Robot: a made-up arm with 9 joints. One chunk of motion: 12 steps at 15 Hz.
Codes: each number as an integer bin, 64 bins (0 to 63) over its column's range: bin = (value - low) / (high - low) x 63, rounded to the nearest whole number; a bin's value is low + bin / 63 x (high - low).
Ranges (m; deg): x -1.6..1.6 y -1.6..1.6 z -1.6..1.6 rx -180..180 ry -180..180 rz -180..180
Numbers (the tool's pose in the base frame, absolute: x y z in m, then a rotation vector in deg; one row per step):
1: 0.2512 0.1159 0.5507 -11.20 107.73 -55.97
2: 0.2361 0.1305 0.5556 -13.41 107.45 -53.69
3: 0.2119 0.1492 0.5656 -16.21 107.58 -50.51
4: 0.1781 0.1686 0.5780 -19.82 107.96 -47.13
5: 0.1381 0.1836 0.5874 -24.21 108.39 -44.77
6: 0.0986 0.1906 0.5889 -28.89 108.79 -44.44
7: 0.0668 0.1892 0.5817 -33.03 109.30 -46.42
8: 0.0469 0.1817 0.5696 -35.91 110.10 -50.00
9: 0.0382 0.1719 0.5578 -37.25 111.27 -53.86
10: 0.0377 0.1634 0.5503 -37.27 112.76 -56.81
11: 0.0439 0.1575 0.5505 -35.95 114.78 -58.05
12: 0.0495 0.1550 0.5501 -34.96 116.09 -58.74
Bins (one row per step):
1: 36 34 42 30 50 22
2: 36 34 42 29 50 22
3: 36 34 43 29 50 23
4: 35 35 43 28 50 23
5: 34 35 43 27 50 24
6: 33 35 43 26 51 24
7: 33 35 43 26 51 23
8: 32 35 43 25 51 23
9: 32 35 42 25 51 22
10: 32 35 42 25 51 22
11: 32 35 42 25 52 21
12: 32 35 42 25 52 21

